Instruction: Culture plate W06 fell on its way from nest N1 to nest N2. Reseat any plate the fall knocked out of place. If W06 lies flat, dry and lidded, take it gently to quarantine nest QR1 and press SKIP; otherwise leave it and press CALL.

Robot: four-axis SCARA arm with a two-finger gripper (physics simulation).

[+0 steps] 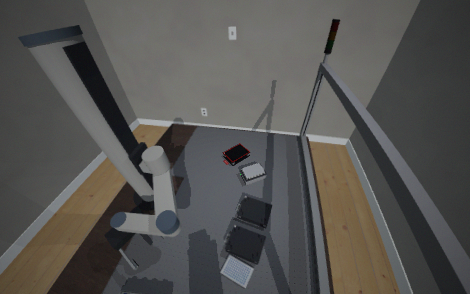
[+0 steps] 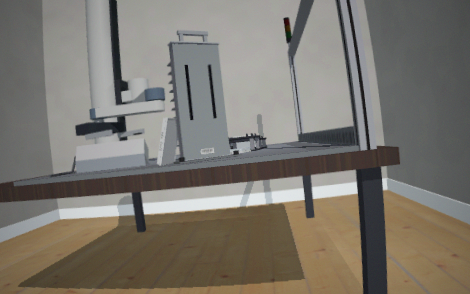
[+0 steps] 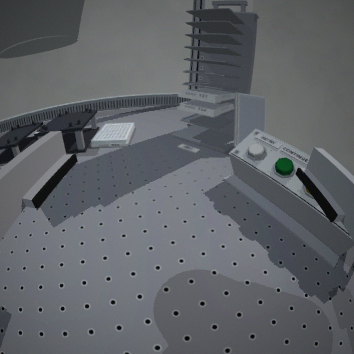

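Where they show: gripper, fingertip midpoint: (image 1: 151,251) (image 2: 128,131) (image 3: 191,148); arm's base, link origin: (image 1: 153,192).
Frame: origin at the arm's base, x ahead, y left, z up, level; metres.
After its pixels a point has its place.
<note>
A white welled plate (image 1: 237,271) @[x 0.617, y -0.309, z 0.029 m] (image 3: 114,135) @[x 0.572, y -0.304, z 0.029 m] lies flat on the table beside a dark nest (image 1: 245,243) @[x 0.634, y -0.194, z 0.070 m]; its label is unreadable and I cannot tell if it is lidded. Another plate (image 2: 167,141) @[x 0.484, y -0.635, z 0.075 m] (image 3: 250,120) @[x 0.476, y -0.607, z 0.077 m] stands tilted, leaning at the foot of the tall grey rack (image 2: 200,100) @[x 0.579, y -0.597, z 0.178 m] (image 3: 252,50) @[x 0.512, y -0.615, z 0.247 m]. Two labelled plates (image 3: 205,96) @[x 0.478, y -0.476, z 0.127 m] (image 3: 205,108) @[x 0.476, y -0.478, z 0.103 m] sit low in the rack. A second dark nest (image 1: 254,211) @[x 0.656, y -0.023, z 0.059 m] and a red-edged nest (image 1: 236,153) @[x 0.478, y 0.395, z 0.053 m] stand farther back. My gripper (image 1: 149,252) @[x 0.244, y -0.333, z 0.137 m] (image 2: 116,134) (image 3: 191,148) @[x 0.244, y -0.333, z 0.137 m] is open and empty above the table, near the button box (image 2: 111,155) @[x 0.278, y -0.562, z 0.055 m] (image 3: 284,197) @[x 0.261, y -0.490, z 0.044 m].
The button box shows a white button (image 3: 257,152) @[x 0.324, y -0.481, z 0.079 m] and a green button (image 3: 284,166) @[x 0.280, y -0.491, z 0.080 m]; my right finger partly hides a yellow one. A light-topped grey device (image 1: 253,171) @[x 0.620, y 0.229, z 0.082 m] stands between the nests. A frame post (image 1: 312,102) @[x 0.976, y 0.684, z 0.359 m] and signal tower (image 1: 331,36) @[x 0.978, y 0.688, z 0.772 m] (image 2: 287,30) @[x 0.981, y 0.688, z 0.762 m] stand at the table's edge.
</note>
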